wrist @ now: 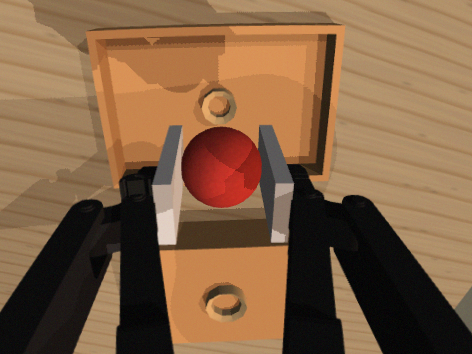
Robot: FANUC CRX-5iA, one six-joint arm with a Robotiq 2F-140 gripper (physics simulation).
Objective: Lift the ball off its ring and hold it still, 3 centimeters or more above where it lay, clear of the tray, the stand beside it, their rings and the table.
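Frame: origin at the arm's base, x ahead, y left, z up, level; metres.
Seen in the pictures: gripper, between the fingertips: [221, 149].
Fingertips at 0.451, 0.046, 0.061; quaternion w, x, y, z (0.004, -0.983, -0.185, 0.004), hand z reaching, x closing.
Observation:
Pixels of each thing's top centre, then the offset from my fingertips to it, as dx, dy, dz. "spot": a spot on its surface instead. Level surfaces: height alone.
- red ball, centre of its top: [222, 186] +0.002, -0.004, +0.039
- orange tray, a spot on its surface: [336, 110] spot: +0.088, +0.035, -0.079
- empty ring, a spot on its surface: [240, 311] spot: +0.089, -0.176, -0.053
- wooden table, height of its surface: dz -0.107
The red ball [221, 167] is between the two flat grey finger pads in the wrist view. My gripper [221, 149] is shut on it, one pad at each side. The ball is held up, apart from its ring [230, 118], which lies bare on the floor of the orange tray [336, 110]. In the picture the ball covers part of the tray's near wall and the gap in front of it. Its exact height is hard to tell from this view.
An orange stand [255, 270] is beside the tray, below it in the picture, with an empty ring [240, 311] on its top. The wooden table [405, 125] surrounds both. A grey-green edge shows at the lower right.

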